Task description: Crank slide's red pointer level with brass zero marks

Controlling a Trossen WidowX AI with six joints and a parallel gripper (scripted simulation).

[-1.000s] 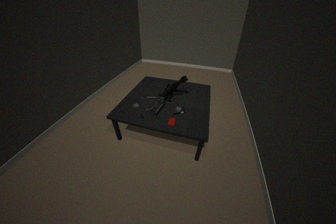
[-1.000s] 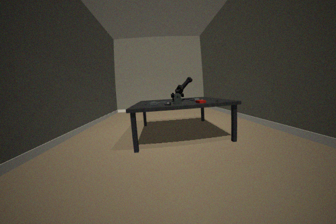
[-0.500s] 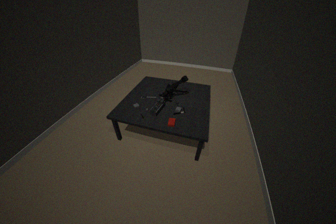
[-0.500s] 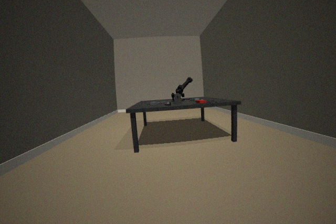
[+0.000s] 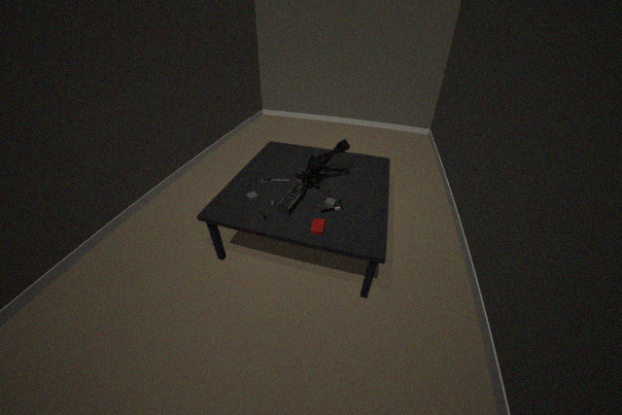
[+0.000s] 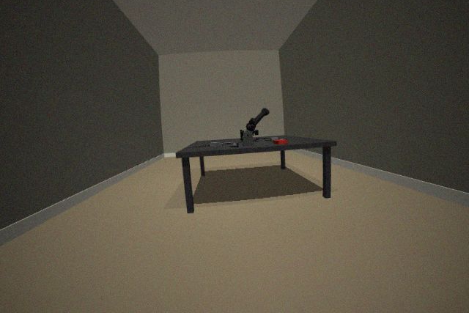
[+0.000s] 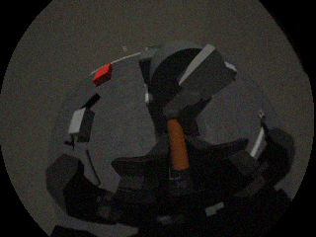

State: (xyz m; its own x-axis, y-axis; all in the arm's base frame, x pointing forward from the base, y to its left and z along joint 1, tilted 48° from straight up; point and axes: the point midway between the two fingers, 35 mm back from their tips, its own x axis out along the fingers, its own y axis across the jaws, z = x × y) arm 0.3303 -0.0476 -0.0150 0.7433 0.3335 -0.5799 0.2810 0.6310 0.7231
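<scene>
Right now my gripper tip is 130 mm short of the red pointer, 50 mm to the left of it and 50 mm below it. The rest, counted from my gripper tip: crank handle: 20 mm behind, 30 mm above.
</scene>
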